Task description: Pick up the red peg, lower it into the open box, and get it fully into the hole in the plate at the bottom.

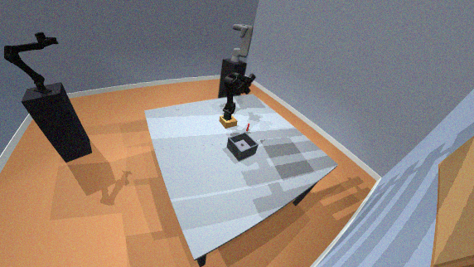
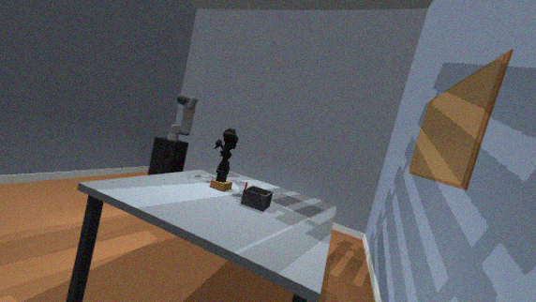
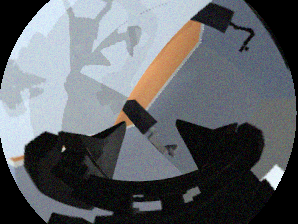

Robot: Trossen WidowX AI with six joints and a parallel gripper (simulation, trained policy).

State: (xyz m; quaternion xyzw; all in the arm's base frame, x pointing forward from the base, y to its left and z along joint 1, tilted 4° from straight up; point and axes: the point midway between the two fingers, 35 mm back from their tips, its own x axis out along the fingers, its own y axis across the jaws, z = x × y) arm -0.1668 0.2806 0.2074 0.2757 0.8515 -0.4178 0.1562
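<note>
Now: gripper tip 38 cm short of the red peg, 21 cm to the left of it and 19 cm above it. Round my gripper tip: box: 52 cm ahead, 43 cm to the right, 20 cm below.
</note>
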